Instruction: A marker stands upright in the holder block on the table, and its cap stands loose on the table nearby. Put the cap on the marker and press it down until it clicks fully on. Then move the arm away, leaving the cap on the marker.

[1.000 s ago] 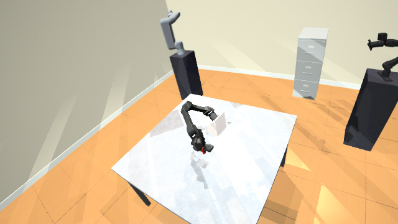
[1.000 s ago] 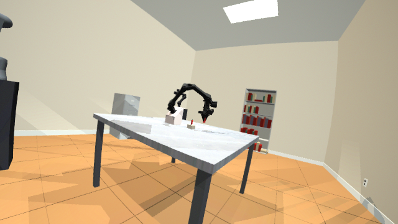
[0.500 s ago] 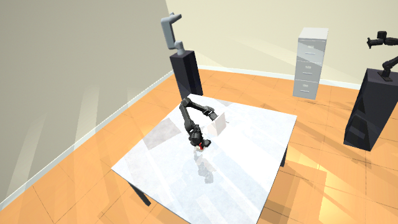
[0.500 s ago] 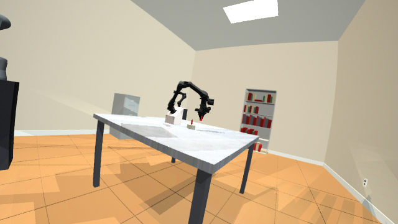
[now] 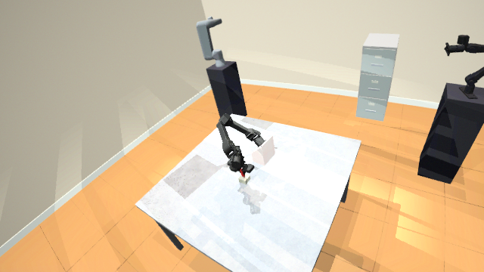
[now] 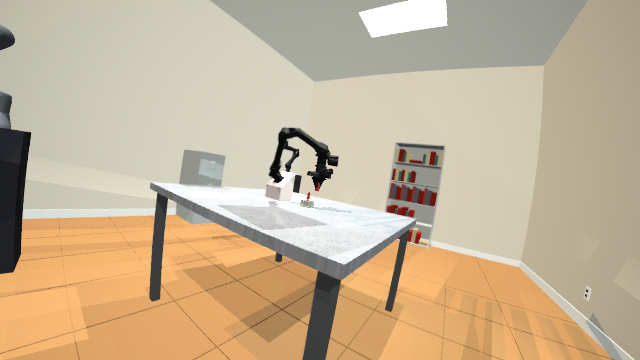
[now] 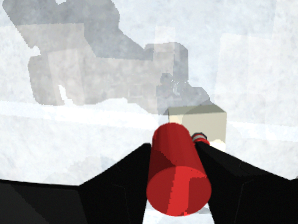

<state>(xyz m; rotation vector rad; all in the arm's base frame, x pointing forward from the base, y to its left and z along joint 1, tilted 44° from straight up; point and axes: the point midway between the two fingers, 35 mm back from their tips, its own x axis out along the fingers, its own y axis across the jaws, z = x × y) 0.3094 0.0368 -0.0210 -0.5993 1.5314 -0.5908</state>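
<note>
The holder block lies 100 mm below my gripper tip, 30 mm to the right of it and 30 mm behind it. The rest, counted from my gripper tip: red marker cap 10 mm above.
</note>
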